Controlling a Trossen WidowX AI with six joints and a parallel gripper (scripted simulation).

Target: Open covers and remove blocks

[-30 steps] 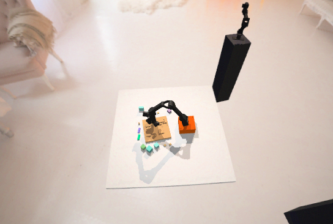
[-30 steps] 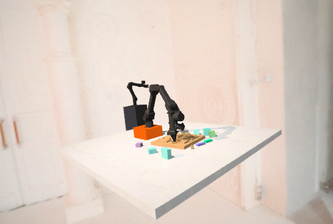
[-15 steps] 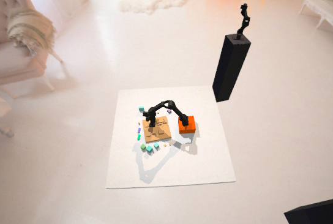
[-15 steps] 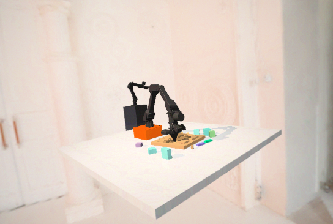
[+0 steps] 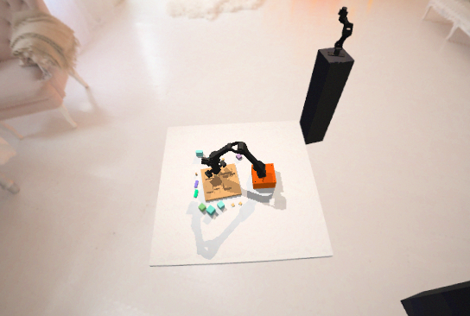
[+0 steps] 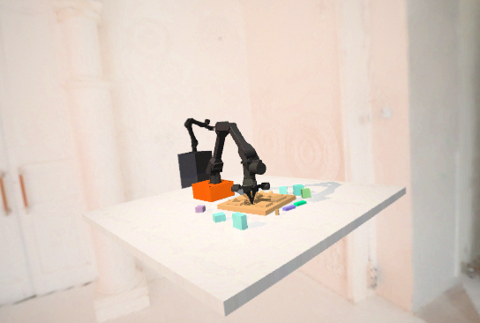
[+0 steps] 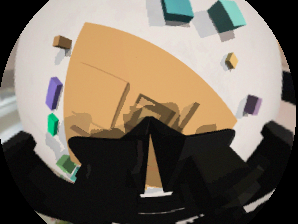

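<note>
Now: gripper tip 5 cm to the right of the tan puzzle board and 1 cm past it. From my gripper tip the other things lie so: purple bar 18 cm ahead, 4 cm to the left, 2 cm below; green bar 20 cm ahead, 13 cm to the left, 2 cm below; purple block 23 cm behind, 13 cm to the right, 1 cm below.
</note>
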